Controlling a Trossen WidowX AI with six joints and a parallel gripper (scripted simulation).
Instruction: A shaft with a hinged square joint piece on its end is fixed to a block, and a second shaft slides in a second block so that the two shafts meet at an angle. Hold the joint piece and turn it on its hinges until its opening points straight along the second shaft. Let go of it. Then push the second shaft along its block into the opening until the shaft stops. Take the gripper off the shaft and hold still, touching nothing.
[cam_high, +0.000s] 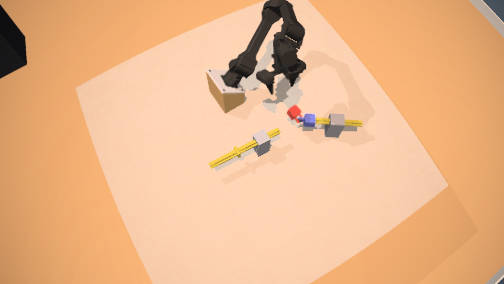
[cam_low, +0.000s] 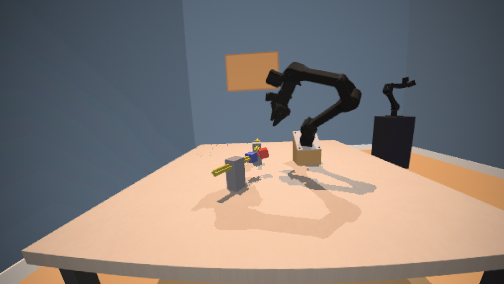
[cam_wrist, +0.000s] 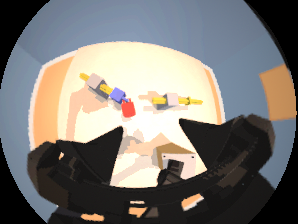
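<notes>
My gripper tip is 5 cm short of the red joint piece, 4 cm to the right of it and 14 cm above it.
</notes>
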